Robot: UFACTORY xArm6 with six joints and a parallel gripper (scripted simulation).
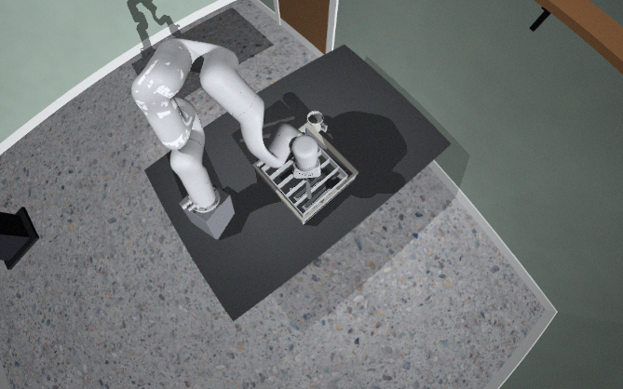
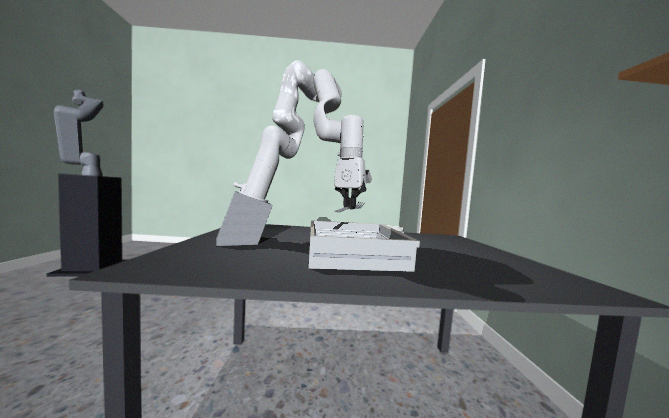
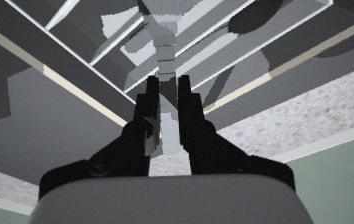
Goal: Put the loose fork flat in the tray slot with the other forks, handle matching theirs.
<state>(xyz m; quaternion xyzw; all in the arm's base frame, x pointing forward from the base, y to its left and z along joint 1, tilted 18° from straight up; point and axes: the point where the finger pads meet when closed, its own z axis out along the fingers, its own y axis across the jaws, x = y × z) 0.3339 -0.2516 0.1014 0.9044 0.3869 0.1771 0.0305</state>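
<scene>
Right now my hand is 14 cm above the tray, 6 cm to the right of it and 4 cm short of it. The rest, counted from my hand: white mug: 28 cm ahead, 20 cm to the left, 16 cm below.
</scene>
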